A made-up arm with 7 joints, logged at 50 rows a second.
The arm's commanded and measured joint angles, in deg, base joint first. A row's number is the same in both.
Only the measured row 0 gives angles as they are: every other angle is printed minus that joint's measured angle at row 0.
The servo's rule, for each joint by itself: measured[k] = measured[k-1] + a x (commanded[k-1-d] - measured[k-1]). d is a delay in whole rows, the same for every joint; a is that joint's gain. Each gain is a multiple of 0.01, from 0.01 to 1. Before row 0 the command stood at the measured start. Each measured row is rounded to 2 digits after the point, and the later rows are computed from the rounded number. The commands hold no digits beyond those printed.
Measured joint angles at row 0:
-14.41 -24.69 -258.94 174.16 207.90 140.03 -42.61
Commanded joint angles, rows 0 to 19:
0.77 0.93 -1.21 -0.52 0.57 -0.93 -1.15
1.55 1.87 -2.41 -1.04 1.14 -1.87 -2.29
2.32 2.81 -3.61 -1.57 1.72 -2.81 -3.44
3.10 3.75 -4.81 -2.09 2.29 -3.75 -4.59
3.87 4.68 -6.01 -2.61 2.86 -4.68 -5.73
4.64 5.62 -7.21 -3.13 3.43 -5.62 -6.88
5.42 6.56 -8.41 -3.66 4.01 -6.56 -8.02
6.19 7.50 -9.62 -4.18 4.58 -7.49 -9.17
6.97 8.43 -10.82 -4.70 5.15 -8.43 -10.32
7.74 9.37 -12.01 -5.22 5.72 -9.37 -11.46
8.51 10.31 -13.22 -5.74 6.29 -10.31 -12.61
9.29 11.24 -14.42 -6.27 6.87 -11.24 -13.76
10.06 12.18 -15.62 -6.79 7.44 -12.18 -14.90
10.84 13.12 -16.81 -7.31 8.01 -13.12 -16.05
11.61 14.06 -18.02 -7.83 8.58 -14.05 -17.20
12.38 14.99 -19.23 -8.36 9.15 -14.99 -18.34
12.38 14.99 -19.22 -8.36 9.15 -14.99 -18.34
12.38 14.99 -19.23 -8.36 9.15 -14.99 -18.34
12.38 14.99 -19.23 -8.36 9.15 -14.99 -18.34
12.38 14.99 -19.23 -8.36 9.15 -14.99 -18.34
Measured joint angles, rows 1 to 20:
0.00 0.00 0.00 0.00 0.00 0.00 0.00
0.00 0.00 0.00 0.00 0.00 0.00 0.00
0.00 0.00 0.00 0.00 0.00 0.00 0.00
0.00 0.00 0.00 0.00 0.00 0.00 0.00
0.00 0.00 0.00 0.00 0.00 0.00 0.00
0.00 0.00 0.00 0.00 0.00 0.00 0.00
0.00 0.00 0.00 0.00 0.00 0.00 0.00
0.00 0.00 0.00 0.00 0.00 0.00 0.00
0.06 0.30 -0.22 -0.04 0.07 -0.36 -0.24
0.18 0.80 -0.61 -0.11 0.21 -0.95 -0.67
0.35 1.44 -1.15 -0.21 0.41 -1.68 -1.25
0.57 2.18 -1.81 -0.34 0.65 -2.49 -1.95
0.83 2.98 -2.57 -0.50 0.94 -3.34 -2.74
1.13 3.82 -3.41 -0.68 1.26 -4.23 -3.61
1.47 4.70 -4.31 -0.89 1.62 -5.14 -4.54
1.85 5.60 -5.27 -1.12 2.00 -6.06 -5.51
2.26 6.51 -6.27 -1.37 2.41 -6.98 -6.52
2.70 7.43 -7.30 -1.64 2.84 -7.91 -7.56
3.16 8.35 -8.37 -1.93 3.29 -8.85 -8.62
3.65 9.27 -9.46 -2.23 3.76 -9.78 -9.70
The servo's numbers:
d 8
a 0.08 0.32 0.18 0.07 0.13 0.39 0.21

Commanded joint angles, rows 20 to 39:
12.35 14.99 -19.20 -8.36 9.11 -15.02 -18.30
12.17 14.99 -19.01 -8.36 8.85 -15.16 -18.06
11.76 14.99 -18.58 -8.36 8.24 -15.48 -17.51
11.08 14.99 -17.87 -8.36 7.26 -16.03 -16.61
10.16 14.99 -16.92 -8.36 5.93 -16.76 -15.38
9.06 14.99 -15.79 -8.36 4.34 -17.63 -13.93
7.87 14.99 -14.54 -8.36 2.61 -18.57 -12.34
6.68 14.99 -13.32 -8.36 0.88 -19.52 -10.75
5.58 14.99 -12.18 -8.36 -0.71 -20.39 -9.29
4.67 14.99 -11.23 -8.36 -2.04 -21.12 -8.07
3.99 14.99 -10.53 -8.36 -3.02 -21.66 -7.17
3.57 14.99 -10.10 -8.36 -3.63 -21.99 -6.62
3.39 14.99 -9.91 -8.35 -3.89 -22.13 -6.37
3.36 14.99 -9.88 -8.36 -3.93 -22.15 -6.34
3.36 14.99 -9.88 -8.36 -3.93 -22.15 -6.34
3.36 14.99 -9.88 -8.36 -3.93 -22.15 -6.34
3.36 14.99 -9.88 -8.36 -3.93 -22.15 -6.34
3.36 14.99 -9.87 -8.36 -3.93 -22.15 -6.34
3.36 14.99 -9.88 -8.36 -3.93 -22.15 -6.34
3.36 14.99 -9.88 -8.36 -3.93 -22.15 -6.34
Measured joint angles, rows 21 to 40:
4.16 10.20 -10.57 -2.55 4.24 -10.72 -10.79
4.69 11.13 -11.69 -2.88 4.73 -11.66 -11.89
5.24 12.07 -12.83 -3.23 5.23 -12.59 -13.01
5.81 13.00 -13.98 -3.59 5.74 -13.53 -14.13
6.34 13.64 -14.92 -3.92 6.18 -14.10 -15.01
6.82 14.07 -15.70 -4.23 6.57 -14.45 -15.71
7.26 14.36 -16.34 -4.52 6.91 -14.66 -16.26
7.67 14.56 -16.86 -4.79 7.20 -14.79 -16.70
8.04 14.70 -17.28 -5.04 7.45 -14.88 -17.04
8.37 14.79 -17.59 -5.27 7.63 -14.99 -17.25
8.64 14.85 -17.77 -5.49 7.71 -15.18 -17.30
8.84 14.89 -17.79 -5.69 7.65 -15.51 -17.16
8.95 14.92 -17.63 -5.88 7.43 -16.00 -16.79
8.96 14.94 -17.30 -6.05 7.03 -16.64 -16.19
8.87 14.96 -16.80 -6.21 6.46 -17.39 -15.38
8.69 14.97 -16.17 -6.36 5.73 -18.22 -14.41
8.44 14.98 -15.45 -6.50 4.89 -19.07 -13.33
8.14 14.98 -14.69 -6.63 3.99 -19.87 -12.23
7.81 14.98 -13.94 -6.75 3.08 -20.57 -11.17
7.47 14.98 -13.25 -6.86 2.21 -21.12 -10.21

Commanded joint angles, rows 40 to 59:
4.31 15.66 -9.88 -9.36 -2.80 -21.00 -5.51
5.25 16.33 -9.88 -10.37 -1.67 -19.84 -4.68
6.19 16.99 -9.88 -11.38 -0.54 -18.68 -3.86
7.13 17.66 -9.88 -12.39 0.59 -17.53 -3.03
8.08 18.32 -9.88 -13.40 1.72 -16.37 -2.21
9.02 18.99 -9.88 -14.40 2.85 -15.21 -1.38
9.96 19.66 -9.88 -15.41 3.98 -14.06 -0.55
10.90 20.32 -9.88 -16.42 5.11 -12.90 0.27
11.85 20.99 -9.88 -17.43 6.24 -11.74 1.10
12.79 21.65 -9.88 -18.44 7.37 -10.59 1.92
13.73 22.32 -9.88 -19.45 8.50 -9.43 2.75
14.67 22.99 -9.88 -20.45 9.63 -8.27 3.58
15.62 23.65 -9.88 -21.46 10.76 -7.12 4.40
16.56 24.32 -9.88 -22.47 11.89 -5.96 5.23
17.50 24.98 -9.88 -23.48 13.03 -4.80 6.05
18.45 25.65 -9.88 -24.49 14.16 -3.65 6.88
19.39 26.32 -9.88 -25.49 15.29 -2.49 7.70
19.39 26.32 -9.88 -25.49 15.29 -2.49 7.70
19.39 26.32 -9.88 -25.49 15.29 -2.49 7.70
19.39 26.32 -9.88 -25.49 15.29 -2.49 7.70
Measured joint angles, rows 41 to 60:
7.14 14.98 -12.65 -6.96 1.42 -21.51 -9.40
6.84 14.98 -12.15 -7.06 0.72 -21.76 -8.76
6.56 14.98 -11.74 -7.15 0.12 -21.91 -8.25
6.30 14.98 -11.41 -7.23 -0.41 -22.00 -7.85
6.06 14.98 -11.13 -7.31 -0.87 -22.06 -7.53
5.84 14.98 -10.90 -7.38 -1.27 -22.10 -7.28
5.64 14.98 -10.72 -7.45 -1.62 -22.12 -7.08
5.46 14.98 -10.57 -7.51 -1.92 -22.13 -6.92
5.37 15.20 -10.45 -7.64 -2.03 -21.69 -6.62
5.36 15.56 -10.35 -7.83 -1.98 -20.97 -6.21
5.43 16.02 -10.27 -8.08 -1.79 -20.08 -5.72
5.57 16.54 -10.20 -8.38 -1.48 -19.09 -5.16
5.77 17.11 -10.14 -8.73 -1.06 -18.03 -4.54
6.03 17.71 -10.09 -9.13 -0.55 -16.93 -3.88
6.34 18.33 -10.05 -9.57 0.04 -15.81 -3.18
6.70 18.97 -10.02 -10.05 0.70 -14.68 -2.46
7.11 19.62 -9.99 -10.57 1.42 -13.53 -1.71
7.56 20.27 -9.97 -11.12 2.19 -12.38 -0.95
8.05 20.93 -9.95 -11.70 3.01 -11.23 -0.17
8.58 21.59 -9.94 -12.31 3.87 -10.08 0.62

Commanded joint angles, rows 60 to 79:
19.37 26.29 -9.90 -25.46 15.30 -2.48 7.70
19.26 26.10 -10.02 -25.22 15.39 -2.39 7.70
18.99 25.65 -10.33 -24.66 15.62 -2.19 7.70
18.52 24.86 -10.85 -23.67 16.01 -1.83 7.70
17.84 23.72 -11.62 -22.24 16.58 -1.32 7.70
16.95 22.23 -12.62 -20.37 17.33 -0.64 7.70
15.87 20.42 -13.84 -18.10 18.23 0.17 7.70
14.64 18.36 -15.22 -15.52 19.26 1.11 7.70
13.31 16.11 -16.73 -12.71 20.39 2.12 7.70
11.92 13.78 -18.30 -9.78 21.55 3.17 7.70
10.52 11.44 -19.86 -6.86 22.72 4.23 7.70
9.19 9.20 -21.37 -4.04 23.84 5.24 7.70
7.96 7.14 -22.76 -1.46 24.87 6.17 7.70
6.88 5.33 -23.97 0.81 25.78 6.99 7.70
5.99 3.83 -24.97 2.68 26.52 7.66 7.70
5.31 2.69 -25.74 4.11 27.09 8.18 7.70
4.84 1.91 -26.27 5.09 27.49 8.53 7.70
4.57 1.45 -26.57 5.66 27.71 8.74 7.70
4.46 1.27 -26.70 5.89 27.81 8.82 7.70
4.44 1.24 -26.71 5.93 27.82 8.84 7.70
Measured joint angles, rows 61 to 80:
9.14 22.25 -9.93 -12.95 4.77 -8.93 1.41
9.73 22.91 -9.92 -13.62 5.70 -7.77 2.21
10.35 23.57 -9.91 -14.31 6.65 -6.61 3.02
11.00 24.24 -9.90 -15.02 7.63 -5.46 3.83
11.67 24.91 -9.90 -15.75 8.63 -4.30 4.64
12.29 25.36 -9.90 -16.43 9.50 -3.59 5.28
12.86 25.67 -9.90 -17.06 10.25 -3.16 5.79
13.38 25.88 -9.90 -17.65 10.91 -2.90 6.19
13.86 26.01 -9.90 -18.20 11.48 -2.74 6.51
14.29 26.04 -9.92 -18.69 11.99 -2.60 6.76
14.67 25.92 -9.99 -19.11 12.46 -2.44 6.96
14.98 25.58 -10.14 -19.43 12.92 -2.20 7.12
15.21 24.98 -10.41 -19.63 13.40 -1.86 7.24
15.35 24.10 -10.81 -19.68 13.91 -1.38 7.34
15.39 22.92 -11.36 -19.57 14.47 -0.78 7.42
15.33 21.46 -12.05 -19.29 15.09 -0.04 7.48
15.17 19.75 -12.89 -18.83 15.78 0.80 7.53
14.91 17.84 -13.86 -18.20 16.53 1.72 7.57
14.56 15.79 -14.94 -17.41 17.33 2.70 7.60
14.13 13.68 -16.10 -16.47 18.18 3.69 7.62

